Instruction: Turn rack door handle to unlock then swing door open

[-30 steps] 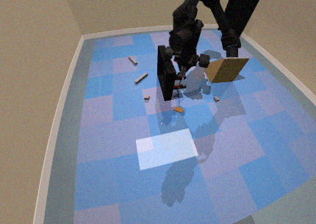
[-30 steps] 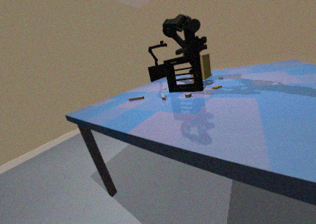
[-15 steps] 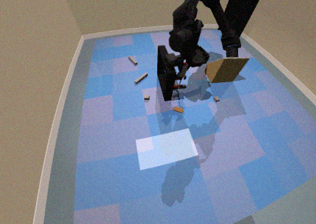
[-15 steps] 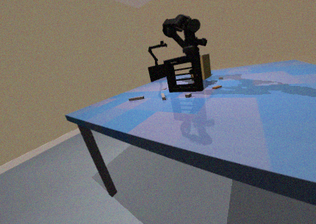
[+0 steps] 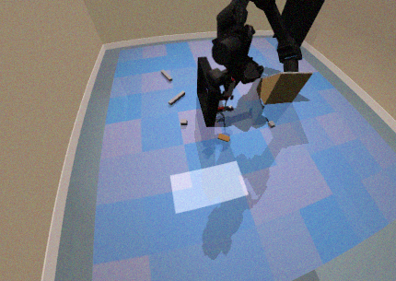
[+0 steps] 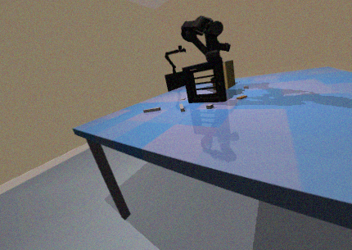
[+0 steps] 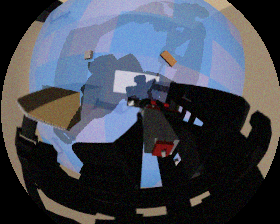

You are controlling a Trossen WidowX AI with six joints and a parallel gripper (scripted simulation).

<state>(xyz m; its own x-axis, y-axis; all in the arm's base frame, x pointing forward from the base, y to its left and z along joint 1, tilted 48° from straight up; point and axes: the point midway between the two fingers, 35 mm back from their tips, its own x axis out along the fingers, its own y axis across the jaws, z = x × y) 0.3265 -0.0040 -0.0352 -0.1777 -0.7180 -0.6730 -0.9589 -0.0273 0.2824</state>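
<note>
Now: gripper tip 10 mm to the left of the grey handle and 20 mm above it. Round my gripper tip: orange piece 50 mm ahead, 120 mm to the left, 130 mm below.
</note>
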